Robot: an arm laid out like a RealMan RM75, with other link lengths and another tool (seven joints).
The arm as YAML. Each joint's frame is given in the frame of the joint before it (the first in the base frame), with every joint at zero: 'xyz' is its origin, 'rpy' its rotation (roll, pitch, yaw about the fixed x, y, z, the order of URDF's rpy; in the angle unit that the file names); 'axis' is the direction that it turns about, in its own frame. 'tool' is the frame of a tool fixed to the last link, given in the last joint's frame.
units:
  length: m
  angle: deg
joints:
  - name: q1
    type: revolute
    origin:
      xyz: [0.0, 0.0, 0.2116]
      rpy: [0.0, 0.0, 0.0]
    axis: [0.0, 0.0, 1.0]
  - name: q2
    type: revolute
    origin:
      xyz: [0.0, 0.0, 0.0]
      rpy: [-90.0, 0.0, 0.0]
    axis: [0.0, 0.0, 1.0]
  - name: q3
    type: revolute
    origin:
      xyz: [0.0, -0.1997, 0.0]
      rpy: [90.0, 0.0, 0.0]
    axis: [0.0, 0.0, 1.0]
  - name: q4
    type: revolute
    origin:
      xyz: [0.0, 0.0, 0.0]
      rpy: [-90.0, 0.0, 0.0]
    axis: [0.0, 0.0, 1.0]
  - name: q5
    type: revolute
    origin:
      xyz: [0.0, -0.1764, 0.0]
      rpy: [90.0, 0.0, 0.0]
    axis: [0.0, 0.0, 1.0]
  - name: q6
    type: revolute
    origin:
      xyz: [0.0, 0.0, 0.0]
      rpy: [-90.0, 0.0, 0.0]
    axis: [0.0, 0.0, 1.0]
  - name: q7
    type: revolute
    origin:
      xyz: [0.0, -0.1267, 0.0]
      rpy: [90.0, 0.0, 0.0]
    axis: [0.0, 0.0, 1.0]
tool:
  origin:
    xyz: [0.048, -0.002, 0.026]
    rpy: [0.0, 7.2, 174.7]
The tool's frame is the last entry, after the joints.
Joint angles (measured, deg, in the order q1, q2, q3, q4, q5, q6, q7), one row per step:
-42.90, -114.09, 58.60, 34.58, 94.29, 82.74, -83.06
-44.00, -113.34, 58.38, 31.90, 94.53, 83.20, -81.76
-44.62, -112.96, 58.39, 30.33, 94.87, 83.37, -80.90
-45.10, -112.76, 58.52, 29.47, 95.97, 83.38, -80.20
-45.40, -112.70, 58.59, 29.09, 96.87, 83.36, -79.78
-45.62, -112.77, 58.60, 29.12, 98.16, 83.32, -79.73
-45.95, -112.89, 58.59, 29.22, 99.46, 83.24, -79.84
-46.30, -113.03, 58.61, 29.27, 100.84, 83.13, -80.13
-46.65, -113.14, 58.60, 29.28, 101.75, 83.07, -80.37
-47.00, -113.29, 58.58, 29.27, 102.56, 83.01, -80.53
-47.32, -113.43, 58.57, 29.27, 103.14, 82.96, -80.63
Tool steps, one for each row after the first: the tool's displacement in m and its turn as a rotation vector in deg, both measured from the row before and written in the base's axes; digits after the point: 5 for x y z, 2 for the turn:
-0.00200, 0.00015, -0.00184, -0.74, 0.41, -0.27
-0.00147, -0.00039, -0.00216, -0.50, 0.51, -0.24
-0.00145, -0.00102, -0.00351, -0.50, 1.28, -0.56
-0.00076, -0.00082, -0.00257, -0.32, 0.97, -0.47
-0.00068, -0.00090, -0.00297, -0.42, 1.19, -0.40
0.00011, -0.00058, -0.00299, -0.43, 1.15, -0.41
-0.00012, -0.00055, -0.00338, -0.57, 1.21, -0.24
0.00057, -0.00022, -0.00226, -0.41, 0.76, -0.21
0.00081, -0.00031, -0.00227, -0.37, 0.64, -0.25
0.00107, -0.00022, -0.00178, -0.27, 0.45, -0.27

